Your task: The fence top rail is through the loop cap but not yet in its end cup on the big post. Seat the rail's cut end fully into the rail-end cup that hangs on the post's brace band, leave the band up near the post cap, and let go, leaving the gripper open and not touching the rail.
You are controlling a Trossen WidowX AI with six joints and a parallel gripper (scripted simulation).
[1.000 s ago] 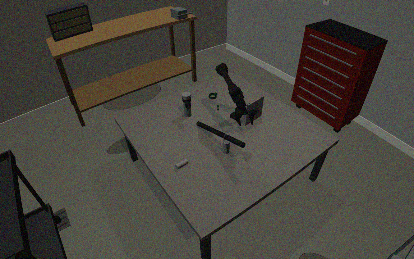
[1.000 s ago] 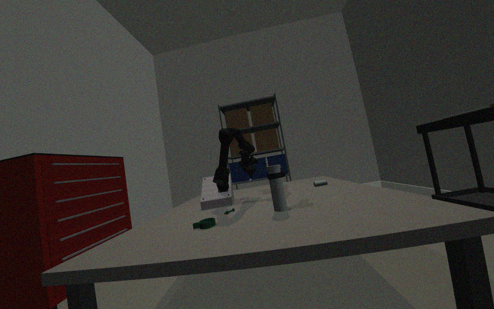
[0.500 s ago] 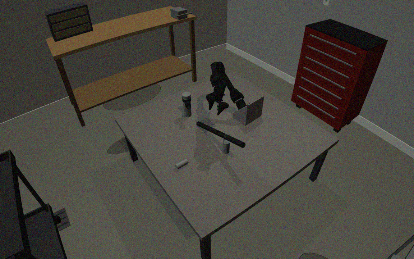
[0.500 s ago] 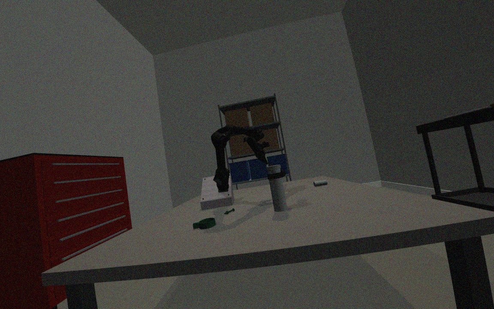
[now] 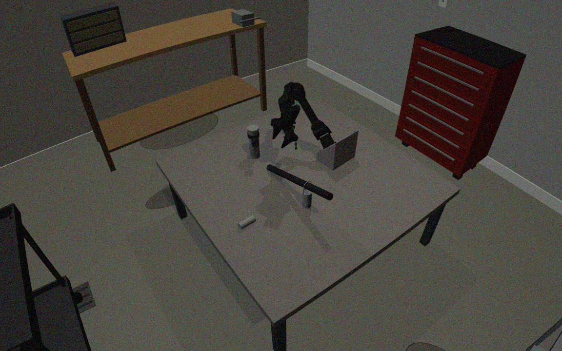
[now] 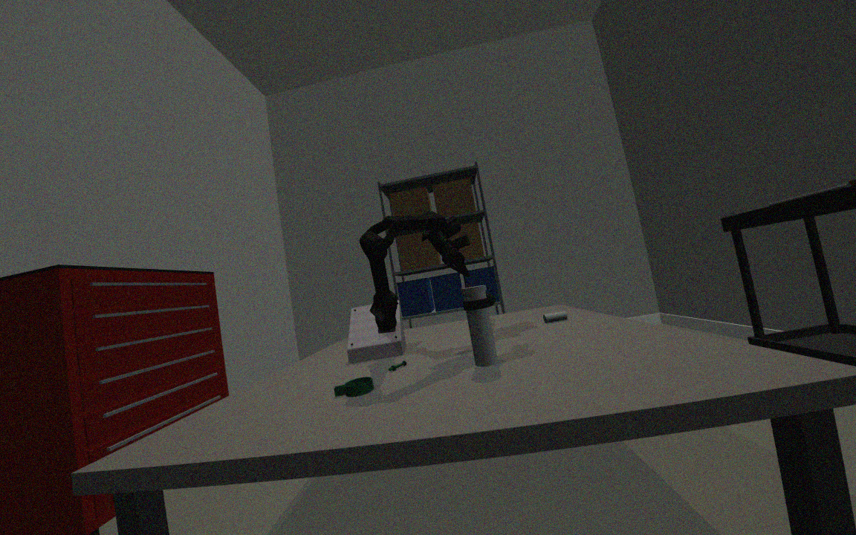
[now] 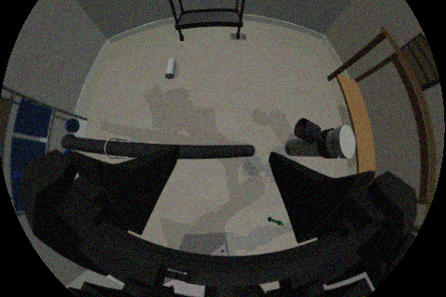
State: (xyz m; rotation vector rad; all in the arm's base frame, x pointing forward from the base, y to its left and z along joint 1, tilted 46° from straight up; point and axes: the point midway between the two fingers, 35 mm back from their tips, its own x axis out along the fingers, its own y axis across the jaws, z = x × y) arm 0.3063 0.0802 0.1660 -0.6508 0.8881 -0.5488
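Right now my gripper tip is 19 cm to the left of the dark rail-end cup, 8 cm above it and 1 cm short of it. The rest, counted from my gripper tip: loop cap 26 cm to the left, 13 cm below, 2 cm ahead; then short pale cylinder 33 cm ahead, 22 cm below, 17 cm to the left; then small green bolt 27 cm behind, 23 cm below, 16 cm to the right.
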